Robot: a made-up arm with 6 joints. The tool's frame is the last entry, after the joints.
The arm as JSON. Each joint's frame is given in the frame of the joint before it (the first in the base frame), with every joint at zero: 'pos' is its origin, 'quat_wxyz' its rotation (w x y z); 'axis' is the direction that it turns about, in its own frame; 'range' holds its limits. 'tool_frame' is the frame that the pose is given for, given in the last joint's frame.
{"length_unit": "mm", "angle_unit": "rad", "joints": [
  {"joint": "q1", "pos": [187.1, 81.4, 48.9], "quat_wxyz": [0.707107, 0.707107, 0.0, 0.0], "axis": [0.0, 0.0, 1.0], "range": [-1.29, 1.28]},
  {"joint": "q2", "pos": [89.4, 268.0, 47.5], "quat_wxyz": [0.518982, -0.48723, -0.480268, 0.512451], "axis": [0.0, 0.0, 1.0], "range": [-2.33, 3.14]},
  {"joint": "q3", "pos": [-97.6, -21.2, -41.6], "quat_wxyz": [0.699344, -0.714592, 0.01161, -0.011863], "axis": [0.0, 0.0, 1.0], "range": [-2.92, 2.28]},
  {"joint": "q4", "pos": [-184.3, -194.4, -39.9], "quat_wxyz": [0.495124, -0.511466, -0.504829, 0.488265], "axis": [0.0, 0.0, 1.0], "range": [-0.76, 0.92]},
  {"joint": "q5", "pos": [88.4, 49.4, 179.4], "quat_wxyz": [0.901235, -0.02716, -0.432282, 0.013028], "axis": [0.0, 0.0, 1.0], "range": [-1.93, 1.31]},
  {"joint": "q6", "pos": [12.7, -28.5, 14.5], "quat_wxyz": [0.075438, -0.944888, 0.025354, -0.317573], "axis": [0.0, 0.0, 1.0], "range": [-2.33, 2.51]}
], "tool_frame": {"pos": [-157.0, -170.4, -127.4], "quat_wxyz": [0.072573, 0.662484, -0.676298, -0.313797]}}
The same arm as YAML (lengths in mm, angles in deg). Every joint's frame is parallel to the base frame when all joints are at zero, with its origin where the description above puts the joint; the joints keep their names.
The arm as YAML. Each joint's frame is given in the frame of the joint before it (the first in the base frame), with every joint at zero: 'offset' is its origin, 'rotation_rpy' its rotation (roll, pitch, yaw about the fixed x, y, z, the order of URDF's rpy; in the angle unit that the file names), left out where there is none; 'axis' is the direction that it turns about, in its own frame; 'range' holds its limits. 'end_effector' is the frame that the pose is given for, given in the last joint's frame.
length_unit: mm
angle_unit: deg
chain:
  - id: q1
    offset: [187.1, 81.4, 48.9]
    axis: [0.0, -1.0, 0.0]
    range: [-73.91, 73.34]
  - id: q2
    offset: [89.4, -47.5, 268.0]
    axis: [-0.997865, -0.063898, 0.0135]
    range: [-133.5, 179.91]
  - id: q3
    offset: [41.6, -18.6, -98.2]
    axis: [-0.041899, 0.99858, 0.032899]
    range: [-167.3, 130.63]
  - id: q4
    offset: [-195.3, -42.1, -182.9]
    axis: [0.0, 0.0, -1.0]
    range: [-43.54, 52.71]
  - id: q5
    offset: [90.4, -45.6, -179.4]
    axis: [-0.777586, -0.070699, -0.624789]
    range: [-110.58, 75.06]
  - id: q6
    offset: [-4.5, 27.1, -20.7]
    axis: [0.996141, -0.082803, 0.029101]
    range: [-133.5, 143.81]
end_effector:
  offset: [-145.9, -165.0, 146.3]
  rotation_rpy: [59.71, -3.72, -113.43]

